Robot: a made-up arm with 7 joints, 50 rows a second.
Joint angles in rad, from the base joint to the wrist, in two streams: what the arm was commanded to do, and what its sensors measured. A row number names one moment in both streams.
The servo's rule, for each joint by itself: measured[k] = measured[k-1] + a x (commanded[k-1-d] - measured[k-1]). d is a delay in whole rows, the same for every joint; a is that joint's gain. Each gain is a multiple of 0.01, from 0.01 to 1. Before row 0 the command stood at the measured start. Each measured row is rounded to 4 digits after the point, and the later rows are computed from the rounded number. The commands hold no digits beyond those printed.
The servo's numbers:
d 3
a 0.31 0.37 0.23 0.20 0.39 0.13 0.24
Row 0, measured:
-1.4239, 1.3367, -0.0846, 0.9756, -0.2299, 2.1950, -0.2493
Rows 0 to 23, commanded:
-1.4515, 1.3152, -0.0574, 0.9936, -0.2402, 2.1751, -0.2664
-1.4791, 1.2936, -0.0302, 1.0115, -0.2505, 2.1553, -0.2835
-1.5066, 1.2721, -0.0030, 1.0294, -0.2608, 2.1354, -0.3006
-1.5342, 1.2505, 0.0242, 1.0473, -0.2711, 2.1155, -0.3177
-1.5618, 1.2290, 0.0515, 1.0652, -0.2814, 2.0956, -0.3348
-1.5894, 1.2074, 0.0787, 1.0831, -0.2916, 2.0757, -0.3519
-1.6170, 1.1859, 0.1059, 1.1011, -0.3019, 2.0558, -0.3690
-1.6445, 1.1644, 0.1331, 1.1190, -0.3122, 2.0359, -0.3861
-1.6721, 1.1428, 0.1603, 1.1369, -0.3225, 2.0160, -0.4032
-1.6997, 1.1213, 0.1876, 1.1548, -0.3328, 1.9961, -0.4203
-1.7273, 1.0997, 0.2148, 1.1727, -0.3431, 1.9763, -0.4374
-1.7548, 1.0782, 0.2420, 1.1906, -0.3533, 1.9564, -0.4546
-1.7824, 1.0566, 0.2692, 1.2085, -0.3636, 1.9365, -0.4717
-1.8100, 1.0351, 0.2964, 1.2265, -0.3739, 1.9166, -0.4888
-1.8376, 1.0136, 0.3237, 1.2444, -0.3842, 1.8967, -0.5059
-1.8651, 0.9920, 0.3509, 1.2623, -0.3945, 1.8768, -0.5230
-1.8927, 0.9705, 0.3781, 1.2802, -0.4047, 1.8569, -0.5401
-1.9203, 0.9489, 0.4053, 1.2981, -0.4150, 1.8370, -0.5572
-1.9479, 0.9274, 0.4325, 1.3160, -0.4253, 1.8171, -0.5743
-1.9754, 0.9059, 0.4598, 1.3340, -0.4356, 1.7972, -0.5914
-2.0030, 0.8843, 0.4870, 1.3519, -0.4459, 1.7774, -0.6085
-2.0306, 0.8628, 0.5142, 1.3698, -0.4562, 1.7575, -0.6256
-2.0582, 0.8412, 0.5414, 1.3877, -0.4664, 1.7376, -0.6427
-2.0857, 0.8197, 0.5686, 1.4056, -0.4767, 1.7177, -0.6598
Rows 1 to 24, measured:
-1.4239, 1.3367, -0.0846, 0.9756, -0.2299, 2.1950, -0.2493
-1.4239, 1.3367, -0.0846, 0.9756, -0.2299, 2.1950, -0.2493
-1.4239, 1.3367, -0.0846, 0.9756, -0.2299, 2.1950, -0.2493
-1.4325, 1.3287, -0.0783, 0.9792, -0.2339, 2.1924, -0.2534
-1.4469, 1.3157, -0.0672, 0.9857, -0.2404, 2.1876, -0.2606
-1.4654, 1.2996, -0.0524, 0.9944, -0.2484, 2.1808, -0.2702
-1.4867, 1.2814, -0.0348, 1.0050, -0.2573, 2.1723, -0.2816
-1.5100, 1.2620, -0.0150, 1.0170, -0.2667, 2.1623, -0.2944
-1.5346, 1.2418, 0.0066, 1.0302, -0.2764, 2.1510, -0.3082
-1.5601, 1.2211, 0.0294, 1.0444, -0.2863, 2.1386, -0.3228
-1.5863, 1.2001, 0.0533, 1.0593, -0.2964, 2.1252, -0.3380
-1.6129, 1.1789, 0.0779, 1.0748, -0.3066, 2.1110, -0.3536
-1.6398, 1.1576, 0.1031, 1.0908, -0.3168, 2.0961, -0.3696
-1.6669, 1.1362, 0.1288, 1.1072, -0.3271, 2.0805, -0.3859
-1.6941, 1.1147, 0.1548, 1.1239, -0.3373, 2.0644, -0.4024
-1.7215, 1.0932, 0.1811, 1.1408, -0.3476, 2.0478, -0.4190
-1.7489, 1.0717, 0.2076, 1.1579, -0.3579, 2.0307, -0.4358
-1.7764, 1.0502, 0.2343, 1.1752, -0.3682, 2.0133, -0.4526
-1.8039, 1.0287, 0.2611, 1.1926, -0.3785, 1.9956, -0.4695
-1.8314, 1.0072, 0.2880, 1.2101, -0.3887, 1.9776, -0.4864
-1.8590, 0.9856, 0.3150, 1.2277, -0.3990, 1.9593, -0.5034
-1.8866, 0.9641, 0.3420, 1.2454, -0.4093, 1.9408, -0.5204
-1.9141, 0.9426, 0.3691, 1.2631, -0.4196, 1.9221, -0.5374
-1.9417, 0.9210, 0.3962, 1.2809, -0.4299, 1.9033, -0.5545

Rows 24 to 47, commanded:
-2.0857, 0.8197, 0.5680, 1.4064, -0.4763, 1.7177, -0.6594
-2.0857, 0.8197, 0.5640, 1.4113, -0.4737, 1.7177, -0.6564
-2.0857, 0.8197, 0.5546, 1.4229, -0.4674, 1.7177, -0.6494
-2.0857, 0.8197, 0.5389, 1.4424, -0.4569, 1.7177, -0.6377
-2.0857, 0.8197, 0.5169, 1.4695, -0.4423, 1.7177, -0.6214
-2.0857, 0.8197, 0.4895, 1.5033, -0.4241, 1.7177, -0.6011
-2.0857, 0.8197, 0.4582, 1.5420, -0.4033, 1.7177, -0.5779
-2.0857, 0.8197, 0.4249, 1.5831, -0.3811, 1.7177, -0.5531
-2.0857, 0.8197, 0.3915, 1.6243, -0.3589, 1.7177, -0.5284
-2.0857, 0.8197, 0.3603, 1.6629, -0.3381, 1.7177, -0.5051
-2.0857, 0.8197, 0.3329, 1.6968, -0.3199, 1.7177, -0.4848
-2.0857, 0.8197, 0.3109, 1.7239, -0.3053, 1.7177, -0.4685
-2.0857, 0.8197, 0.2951, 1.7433, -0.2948, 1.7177, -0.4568
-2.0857, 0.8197, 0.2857, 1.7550, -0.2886, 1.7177, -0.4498
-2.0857, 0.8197, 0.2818, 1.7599, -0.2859, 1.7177, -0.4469
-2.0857, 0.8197, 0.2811, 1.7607, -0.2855, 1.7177, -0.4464
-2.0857, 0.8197, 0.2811, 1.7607, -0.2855, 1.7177, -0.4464
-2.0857, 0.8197, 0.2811, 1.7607, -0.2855, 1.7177, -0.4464
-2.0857, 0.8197, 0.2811, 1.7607, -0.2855, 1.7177, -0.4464
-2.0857, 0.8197, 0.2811, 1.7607, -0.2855, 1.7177, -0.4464
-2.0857, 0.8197, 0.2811, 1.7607, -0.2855, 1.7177, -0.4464
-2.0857, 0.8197, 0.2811, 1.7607, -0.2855, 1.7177, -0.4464
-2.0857, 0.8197, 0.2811, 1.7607, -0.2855, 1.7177, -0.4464
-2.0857, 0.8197, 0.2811, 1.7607, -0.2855, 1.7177, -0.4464
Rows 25 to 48, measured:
-1.9693, 0.8995, 0.4233, 1.2987, -0.4402, 1.8843, -0.5716
-1.9969, 0.8779, 0.4505, 1.3165, -0.4504, 1.8652, -0.5887
-2.0244, 0.8564, 0.4777, 1.3343, -0.4607, 1.8460, -0.6058
-2.0434, 0.8428, 0.4985, 1.3487, -0.4668, 1.8293, -0.6187
-2.0565, 0.8343, 0.5136, 1.3612, -0.4695, 1.8148, -0.6277
-2.0656, 0.8289, 0.5230, 1.3735, -0.4687, 1.8022, -0.6329
-2.0718, 0.8255, 0.5267, 1.3873, -0.4641, 1.7912, -0.6341
-2.0761, 0.8234, 0.5244, 1.4037, -0.4556, 1.7816, -0.6311
-2.0791, 0.8220, 0.5164, 1.4236, -0.4433, 1.7733, -0.6239
-2.0811, 0.8211, 0.5030, 1.4473, -0.4277, 1.7661, -0.6129
-2.0825, 0.8206, 0.4850, 1.4745, -0.4095, 1.7598, -0.5985
-2.0835, 0.8203, 0.4635, 1.5045, -0.3898, 1.7543, -0.5817
-2.0842, 0.8201, 0.4398, 1.5362, -0.3696, 1.7495, -0.5633
-2.0847, 0.8200, 0.4152, 1.5683, -0.3502, 1.7454, -0.5445
-2.0850, 0.8199, 0.3912, 1.5994, -0.3327, 1.7418, -0.5263
-2.0852, 0.8198, 0.3691, 1.6282, -0.3179, 1.7387, -0.5096
-2.0854, 0.8198, 0.3499, 1.6536, -0.3065, 1.7360, -0.4952
-2.0855, 0.8198, 0.3342, 1.6749, -0.2985, 1.7336, -0.4836
-2.0856, 0.8198, 0.3220, 1.6921, -0.2934, 1.7315, -0.4747
-2.0856, 0.8198, 0.3126, 1.7058, -0.2903, 1.7297, -0.4679
-2.0856, 0.8198, 0.3054, 1.7168, -0.2884, 1.7281, -0.4627
-2.0856, 0.8198, 0.2998, 1.7256, -0.2873, 1.7267, -0.4588
-2.0856, 0.8198, 0.2955, 1.7326, -0.2866, 1.7255, -0.4558
-2.0856, 0.8198, 0.2922, 1.7382, -0.2862, 1.7245, -0.4535

